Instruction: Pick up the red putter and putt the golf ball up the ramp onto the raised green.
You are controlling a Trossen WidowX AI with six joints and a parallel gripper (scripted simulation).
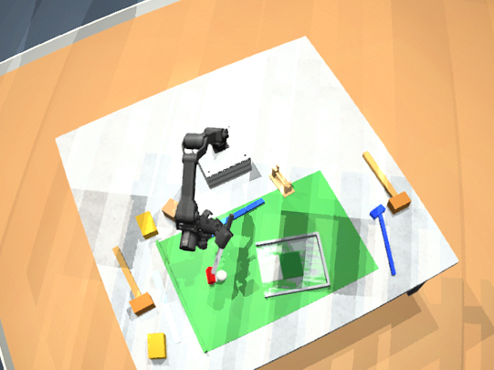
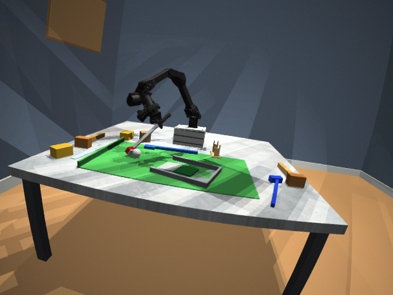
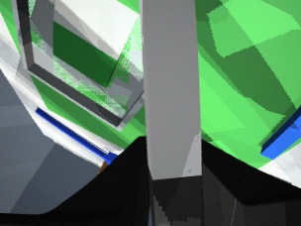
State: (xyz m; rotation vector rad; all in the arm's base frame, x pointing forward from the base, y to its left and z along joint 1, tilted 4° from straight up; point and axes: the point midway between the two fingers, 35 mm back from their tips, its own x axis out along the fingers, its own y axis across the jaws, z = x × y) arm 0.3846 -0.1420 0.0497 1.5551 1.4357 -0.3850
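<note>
The red putter lies 60 mm to the right of my gripper tip, 40 mm below it and 20 mm ahead of it. The rest, counted from my gripper tip: tan cube: 240 mm behind, 160 mm to the right, 110 mm below; white golf ball: 120 mm below, 90 mm to the right, 90 mm ahead; wooden stand: 290 mm to the left, 170 mm behind, 110 mm below.
</note>
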